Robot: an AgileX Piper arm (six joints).
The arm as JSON. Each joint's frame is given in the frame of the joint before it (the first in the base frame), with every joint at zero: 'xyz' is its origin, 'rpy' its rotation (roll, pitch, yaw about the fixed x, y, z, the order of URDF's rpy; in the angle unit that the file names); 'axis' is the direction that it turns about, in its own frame. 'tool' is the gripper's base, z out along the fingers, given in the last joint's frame.
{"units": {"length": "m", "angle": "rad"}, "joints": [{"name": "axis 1", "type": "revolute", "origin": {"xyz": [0.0, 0.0, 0.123], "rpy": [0.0, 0.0, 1.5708]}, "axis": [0.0, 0.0, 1.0]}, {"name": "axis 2", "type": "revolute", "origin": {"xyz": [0.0, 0.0, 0.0], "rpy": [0.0, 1.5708, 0.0]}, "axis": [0.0, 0.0, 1.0]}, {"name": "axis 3", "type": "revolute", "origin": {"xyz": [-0.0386, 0.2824, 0.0], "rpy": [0.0, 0.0, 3.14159]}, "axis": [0.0, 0.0, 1.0]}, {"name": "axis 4", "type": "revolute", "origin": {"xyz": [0.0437, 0.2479, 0.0], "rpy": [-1.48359, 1.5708, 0.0]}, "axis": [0.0, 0.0, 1.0]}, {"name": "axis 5", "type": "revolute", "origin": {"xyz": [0.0, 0.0, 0.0], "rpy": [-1.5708, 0.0, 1.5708]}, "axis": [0.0, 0.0, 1.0]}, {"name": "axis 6", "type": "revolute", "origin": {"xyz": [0.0, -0.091, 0.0], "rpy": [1.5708, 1.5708, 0.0]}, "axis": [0.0, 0.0, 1.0]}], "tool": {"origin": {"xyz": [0.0, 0.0, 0.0], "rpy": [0.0, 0.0, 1.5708]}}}
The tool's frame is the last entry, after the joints.
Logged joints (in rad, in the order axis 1, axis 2, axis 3, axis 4, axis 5, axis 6), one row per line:
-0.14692, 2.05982, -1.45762, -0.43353, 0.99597, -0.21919
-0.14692, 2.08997, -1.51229, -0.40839, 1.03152, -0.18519
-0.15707, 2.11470, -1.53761, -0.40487, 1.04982, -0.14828
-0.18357, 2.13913, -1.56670, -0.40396, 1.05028, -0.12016
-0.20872, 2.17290, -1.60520, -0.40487, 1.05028, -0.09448
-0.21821, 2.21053, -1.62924, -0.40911, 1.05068, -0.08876
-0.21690, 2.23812, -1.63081, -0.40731, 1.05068, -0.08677
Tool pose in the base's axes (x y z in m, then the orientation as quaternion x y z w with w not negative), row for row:
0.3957, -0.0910, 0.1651, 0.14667, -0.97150, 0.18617, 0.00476
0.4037, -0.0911, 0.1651, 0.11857, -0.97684, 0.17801, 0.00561
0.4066, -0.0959, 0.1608, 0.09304, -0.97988, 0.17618, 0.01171
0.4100, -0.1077, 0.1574, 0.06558, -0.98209, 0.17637, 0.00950
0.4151, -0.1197, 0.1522, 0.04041, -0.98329, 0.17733, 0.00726
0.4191, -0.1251, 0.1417, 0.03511, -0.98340, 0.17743, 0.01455
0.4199, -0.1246, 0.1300, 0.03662, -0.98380, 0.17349, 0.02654
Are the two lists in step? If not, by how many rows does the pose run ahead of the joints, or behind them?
They are in step.
